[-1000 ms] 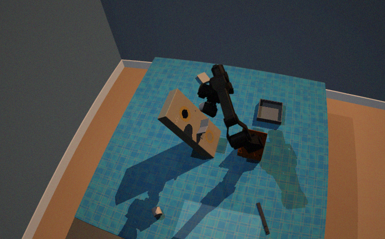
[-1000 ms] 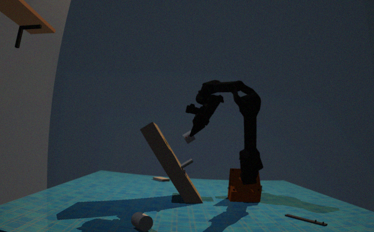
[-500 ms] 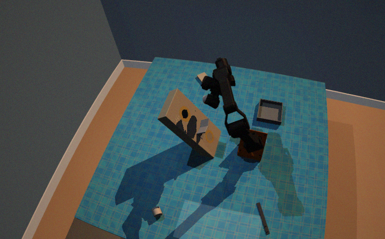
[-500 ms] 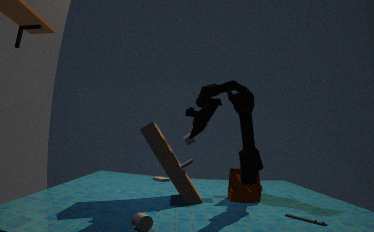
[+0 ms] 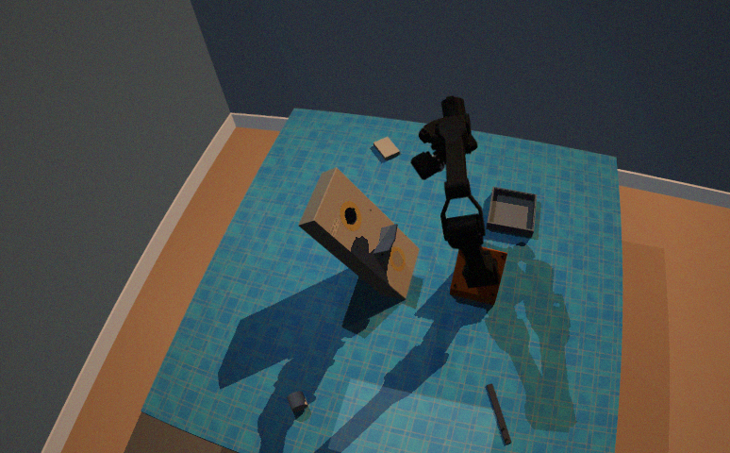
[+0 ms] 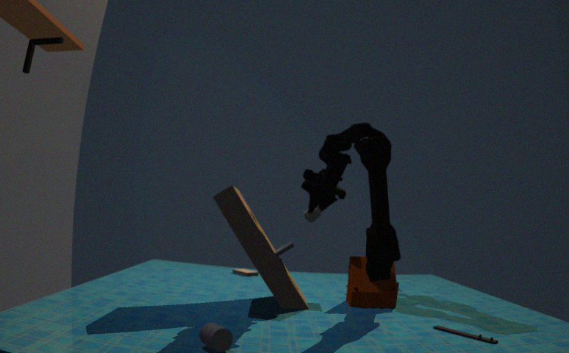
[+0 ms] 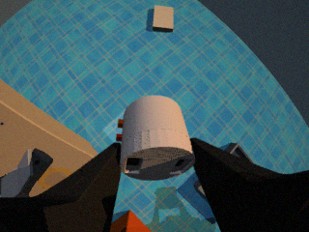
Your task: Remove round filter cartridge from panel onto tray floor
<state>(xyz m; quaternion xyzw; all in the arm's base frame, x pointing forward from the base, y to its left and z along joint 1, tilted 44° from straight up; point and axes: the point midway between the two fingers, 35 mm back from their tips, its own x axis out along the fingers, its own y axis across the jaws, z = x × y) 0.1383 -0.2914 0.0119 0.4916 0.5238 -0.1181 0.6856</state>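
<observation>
Now: gripper tip 250 mm past the grey tray, 250 mm above it and 70 mm to the left of it. Round my gripper tip: small tan block 290 mm to the right, 260 mm below, 220 mm ahead; then round grey filter cartridge right at my gripper tip; then tan service panel 190 mm to the left, 160 mm ahead, 110 mm below.
</observation>
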